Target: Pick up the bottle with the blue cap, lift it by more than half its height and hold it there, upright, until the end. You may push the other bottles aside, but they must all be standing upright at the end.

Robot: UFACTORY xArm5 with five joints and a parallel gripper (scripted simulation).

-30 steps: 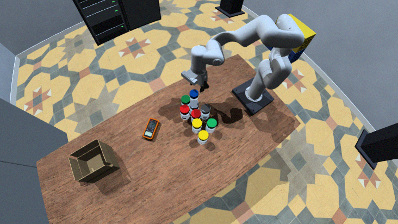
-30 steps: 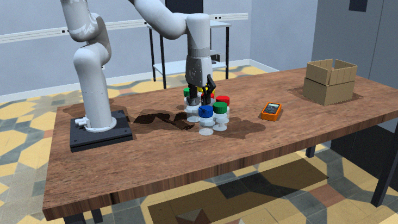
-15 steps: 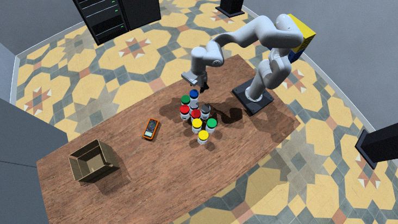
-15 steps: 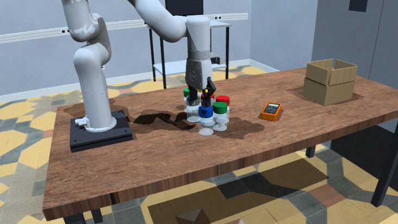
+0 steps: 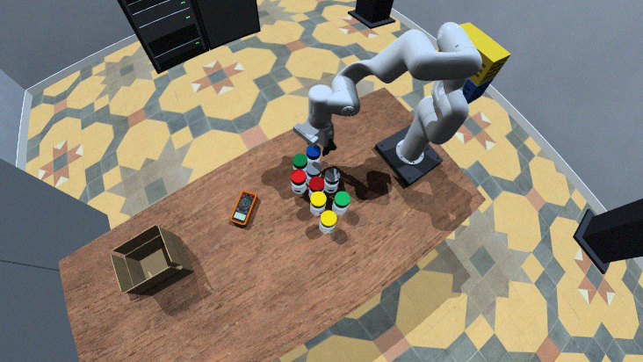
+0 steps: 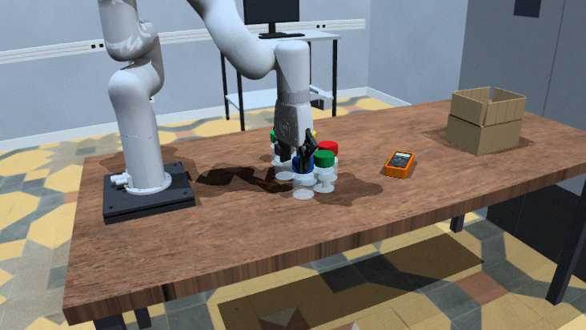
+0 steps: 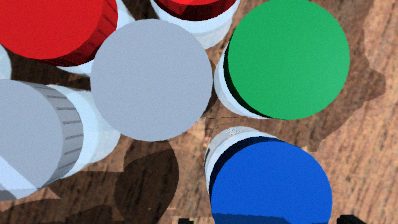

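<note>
Right now my hand is 60 mm above the blue-capped bottle, 20 mm short of it and 10 mm to the right of it. Round my hand: cardboard box 740 mm ahead, 50 mm to the left, 40 mm below.
</note>
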